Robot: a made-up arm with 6 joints.
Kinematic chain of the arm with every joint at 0, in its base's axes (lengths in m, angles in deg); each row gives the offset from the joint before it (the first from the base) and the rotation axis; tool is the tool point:
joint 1: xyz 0 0 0.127 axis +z
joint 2: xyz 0 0 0 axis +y
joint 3: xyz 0 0 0.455 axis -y
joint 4: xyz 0 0 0 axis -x
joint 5: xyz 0.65 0 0 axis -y
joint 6: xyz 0 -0.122 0 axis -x
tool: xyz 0 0 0
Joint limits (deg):
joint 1: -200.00..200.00
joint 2: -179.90..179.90
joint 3: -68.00..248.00
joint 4: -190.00..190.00
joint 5: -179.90..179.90
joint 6: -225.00..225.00
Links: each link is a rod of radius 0.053 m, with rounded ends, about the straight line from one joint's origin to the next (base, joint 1, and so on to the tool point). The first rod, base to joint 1, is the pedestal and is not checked.
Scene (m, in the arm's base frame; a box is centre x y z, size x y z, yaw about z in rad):
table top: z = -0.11
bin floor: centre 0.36 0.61 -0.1 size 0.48 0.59 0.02 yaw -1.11
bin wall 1: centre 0.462 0.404 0 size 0.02 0.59 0.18 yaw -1.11
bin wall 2: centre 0.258 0.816 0 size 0.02 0.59 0.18 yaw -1.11
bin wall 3: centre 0.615 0.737 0 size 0.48 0.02 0.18 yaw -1.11
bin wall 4: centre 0.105 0.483 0 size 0.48 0.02 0.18 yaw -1.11
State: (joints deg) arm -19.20 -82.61 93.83 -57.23 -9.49 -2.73
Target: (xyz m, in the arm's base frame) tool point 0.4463 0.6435 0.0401
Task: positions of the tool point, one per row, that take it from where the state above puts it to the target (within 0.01 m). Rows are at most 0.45 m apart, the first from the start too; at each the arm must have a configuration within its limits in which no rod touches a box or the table.
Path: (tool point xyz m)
1: -0.9540 0.1156 0.6747
2: -0.7153 -0.0331 0.9497
3: -0.3836 -0.0996 1.1185
4: -0.0248 -0.0609 1.1624
5: 0.2914 0.0738 1.0809
6: 0.5089 0.2658 0.8916
7: 0.5994 0.4599 0.6267
8: 0.5675 0.5995 0.3279
9: 0.4463 0.6436 0.0401

